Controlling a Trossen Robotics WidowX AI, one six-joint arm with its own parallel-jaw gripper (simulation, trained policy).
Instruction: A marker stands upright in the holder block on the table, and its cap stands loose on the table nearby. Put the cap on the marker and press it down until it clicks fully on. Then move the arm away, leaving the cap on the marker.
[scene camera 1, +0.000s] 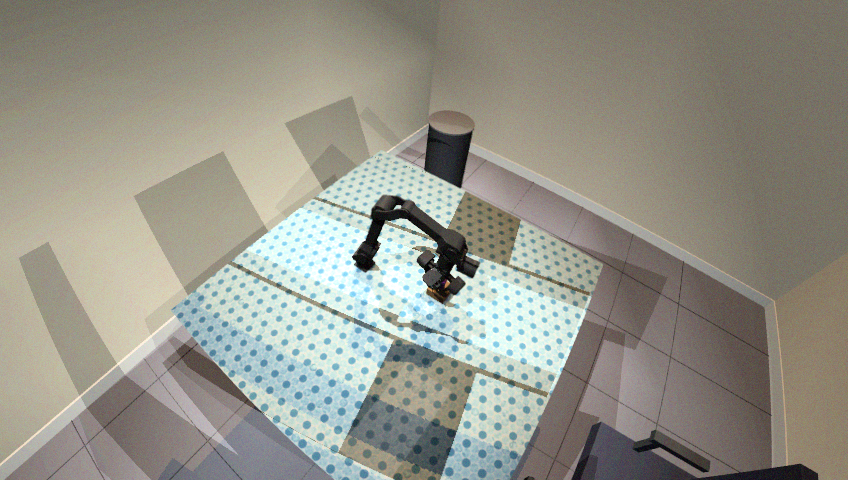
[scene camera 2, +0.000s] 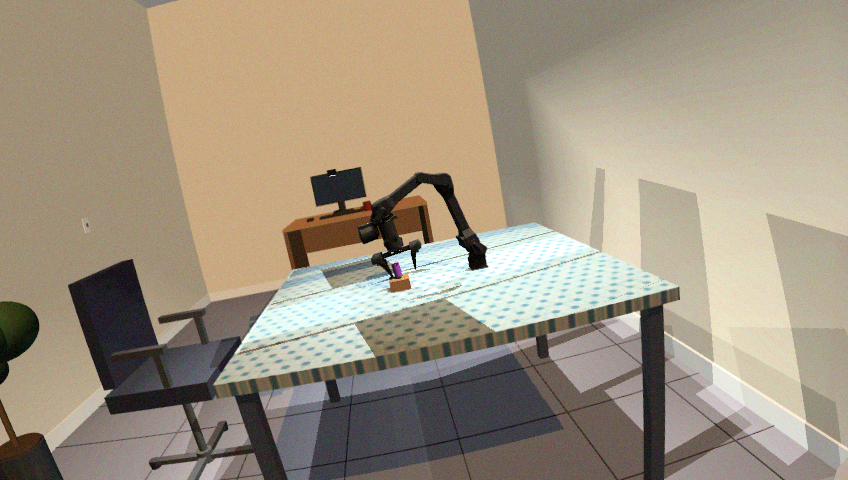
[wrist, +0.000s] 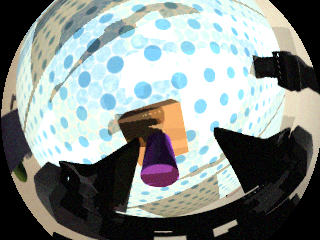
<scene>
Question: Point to my gripper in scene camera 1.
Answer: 435, 282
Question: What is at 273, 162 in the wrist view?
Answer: My gripper.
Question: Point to my gripper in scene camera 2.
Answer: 404, 273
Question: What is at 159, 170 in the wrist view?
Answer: A purple cap.
</scene>
